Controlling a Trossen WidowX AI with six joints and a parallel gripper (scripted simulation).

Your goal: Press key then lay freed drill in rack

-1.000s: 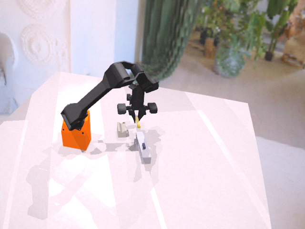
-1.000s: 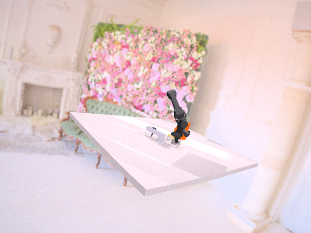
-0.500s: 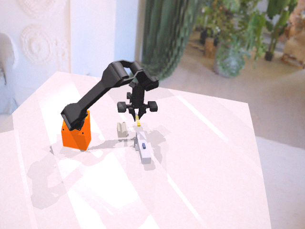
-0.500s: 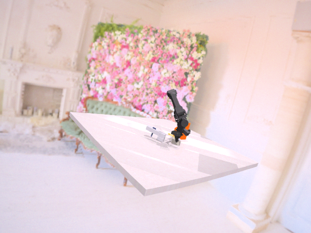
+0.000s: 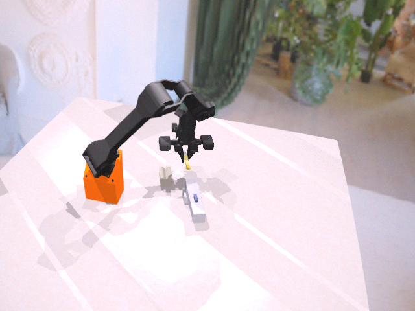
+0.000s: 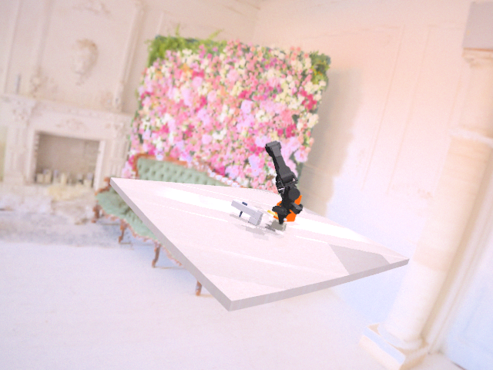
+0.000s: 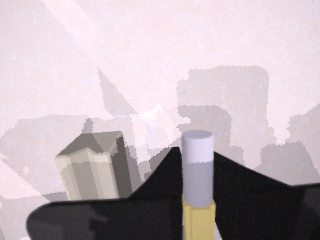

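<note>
My gripper tip is 20 mm short of the drill, 30 mm to the left of it and 40 mm below it. Round my gripper tip: blue key (100 mm ahead, 210 mm to the right); then housing block (90 mm ahead, 180 mm to the right).
</note>
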